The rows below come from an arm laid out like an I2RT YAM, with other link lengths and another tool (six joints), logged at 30 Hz.
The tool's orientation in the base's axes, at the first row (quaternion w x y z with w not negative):
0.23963 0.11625 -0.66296 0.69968
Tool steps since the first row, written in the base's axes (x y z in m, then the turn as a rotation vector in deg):
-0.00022 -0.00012 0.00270 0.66 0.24 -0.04
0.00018 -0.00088 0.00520 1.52 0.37 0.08
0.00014 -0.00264 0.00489 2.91 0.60 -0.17
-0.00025 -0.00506 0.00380 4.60 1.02 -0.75
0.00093 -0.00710 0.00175 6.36 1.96 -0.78
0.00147 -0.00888 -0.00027 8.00 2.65 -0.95
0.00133 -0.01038 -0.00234 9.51 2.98 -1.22
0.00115 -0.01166 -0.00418 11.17 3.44 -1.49
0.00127 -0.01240 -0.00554 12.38 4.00 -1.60
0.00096 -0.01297 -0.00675 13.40 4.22 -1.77
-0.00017 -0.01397 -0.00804 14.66 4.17 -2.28
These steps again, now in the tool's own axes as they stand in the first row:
0.00146 -0.00225 0.00041 -0.54 -0.29 -0.34
0.00218 -0.00462 0.00133 -1.20 -0.82 -0.59
0.00175 -0.00432 0.00303 -2.47 -1.28 -1.06
0.00112 -0.00316 0.00537 -4.12 -1.60 -1.79
-0.00124 -0.00194 0.00700 -5.48 -2.44 -2.99
-0.00300 -0.00043 0.00848 -6.84 -3.10 -3.94
-0.00415 0.00145 0.00978 -8.21 -3.61 -4.52
-0.00511 0.00315 0.01090 -9.68 -4.19 -5.25
-0.00600 0.00429 0.01148 -10.67 -4.69 -6.00
-0.00642 0.00550 0.01197 -11.58 -5.04 -6.39
-0.00625 0.00718 0.01301 -12.92 -5.21 -6.59

